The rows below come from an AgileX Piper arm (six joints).
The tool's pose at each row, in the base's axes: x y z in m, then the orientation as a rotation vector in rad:
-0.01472 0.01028 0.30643 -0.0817 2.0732 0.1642
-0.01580 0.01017 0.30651 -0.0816 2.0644 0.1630
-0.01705 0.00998 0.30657 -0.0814 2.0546 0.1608
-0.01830 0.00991 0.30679 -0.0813 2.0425 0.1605
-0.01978 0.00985 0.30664 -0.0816 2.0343 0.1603
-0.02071 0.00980 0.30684 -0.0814 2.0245 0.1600
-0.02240 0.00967 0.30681 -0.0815 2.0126 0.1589
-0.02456 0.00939 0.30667 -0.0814 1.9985 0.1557
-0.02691 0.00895 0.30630 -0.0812 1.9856 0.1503
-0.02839 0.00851 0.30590 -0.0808 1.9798 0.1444
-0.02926 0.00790 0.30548 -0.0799 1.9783 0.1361
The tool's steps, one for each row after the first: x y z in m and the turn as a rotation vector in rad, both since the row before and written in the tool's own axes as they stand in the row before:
0.00045 0.00004 -0.00099 0.0006 -0.0088 -0.0011
0.00054 -0.00002 -0.00114 0.0013 -0.0098 -0.0015
0.00039 0.00011 -0.00120 -0.0001 -0.0121 -0.0009
0.00081 0.00012 -0.00124 -0.0003 -0.0081 -0.0009
0.00024 0.00009 -0.00092 0.0000 -0.0098 -0.0007
0.00077 0.00009 -0.00151 0.0003 -0.0119 -0.0014
0.00106 -0.00001 -0.00191 0.0018 -0.0141 -0.0024
0.00132 -0.00016 -0.00202 0.0035 -0.0129 -0.0032
0.00096 -0.00028 -0.00124 0.0042 -0.0059 -0.0028
0.00073 -0.00052 -0.00071 0.0062 -0.0016 -0.0033

